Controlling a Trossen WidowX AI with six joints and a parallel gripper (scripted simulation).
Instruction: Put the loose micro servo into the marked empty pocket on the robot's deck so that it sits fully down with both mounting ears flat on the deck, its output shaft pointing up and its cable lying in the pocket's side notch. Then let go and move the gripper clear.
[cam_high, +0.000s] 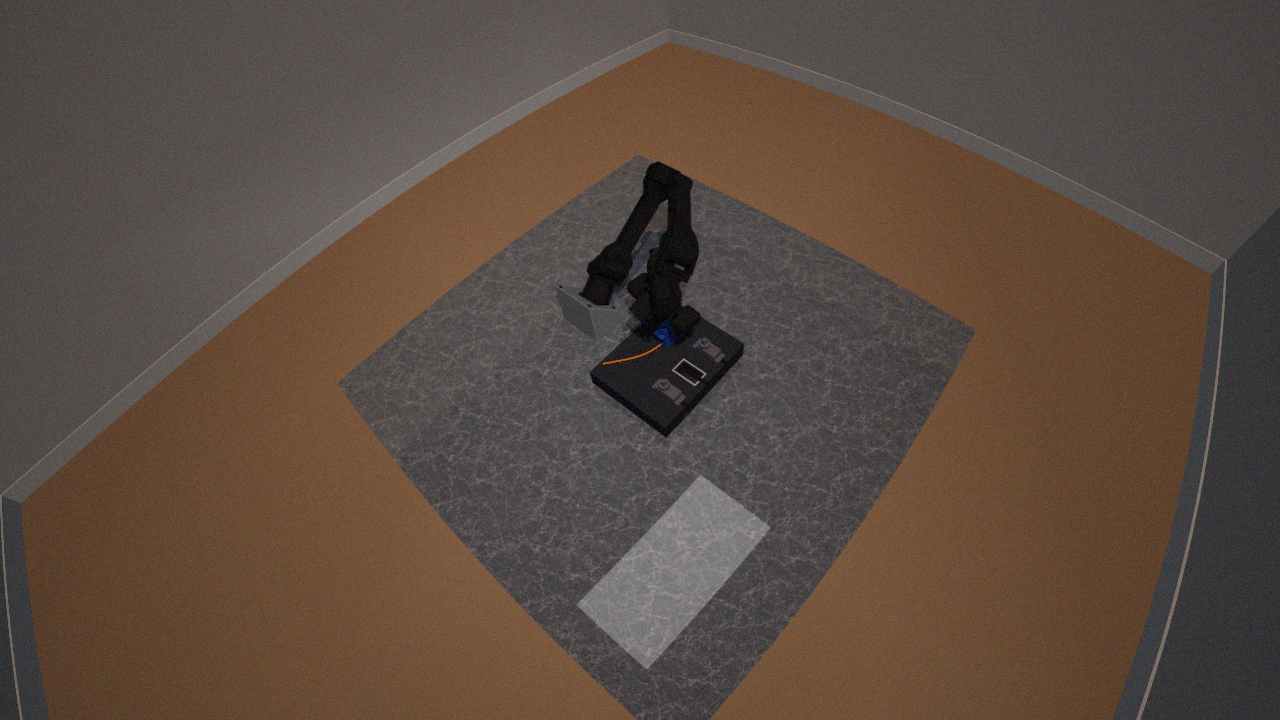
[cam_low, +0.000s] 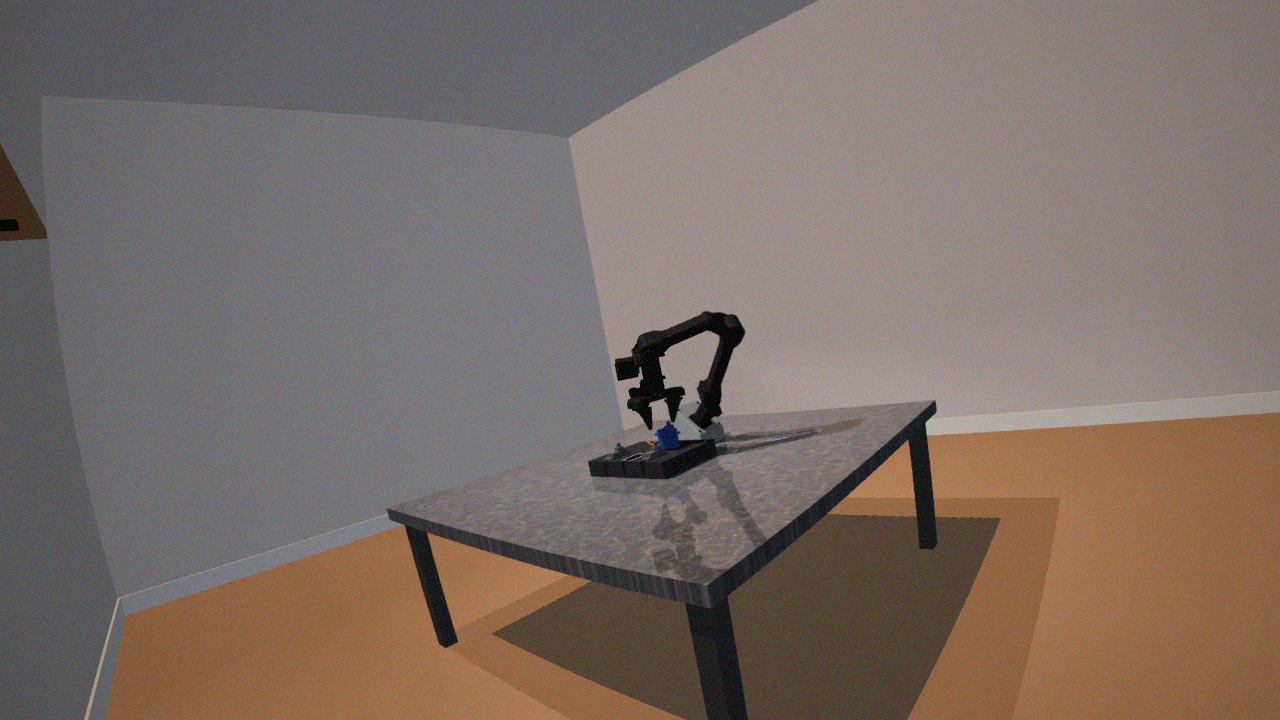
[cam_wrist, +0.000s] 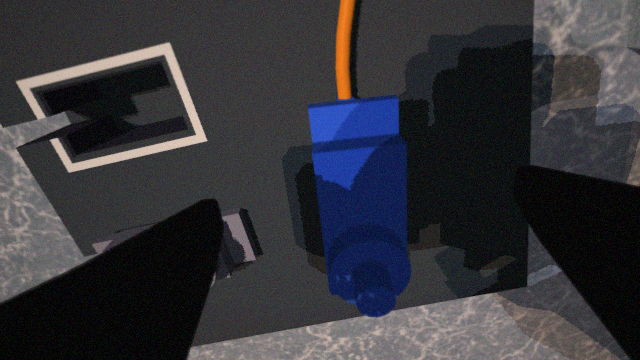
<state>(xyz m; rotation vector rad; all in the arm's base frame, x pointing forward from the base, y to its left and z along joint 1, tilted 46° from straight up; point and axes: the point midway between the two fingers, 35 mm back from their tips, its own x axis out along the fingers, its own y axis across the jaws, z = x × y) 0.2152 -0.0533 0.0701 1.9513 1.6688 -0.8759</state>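
The deck is 9 cm below my gripper tip, 3 cm to the right of it and 1 cm behind it.
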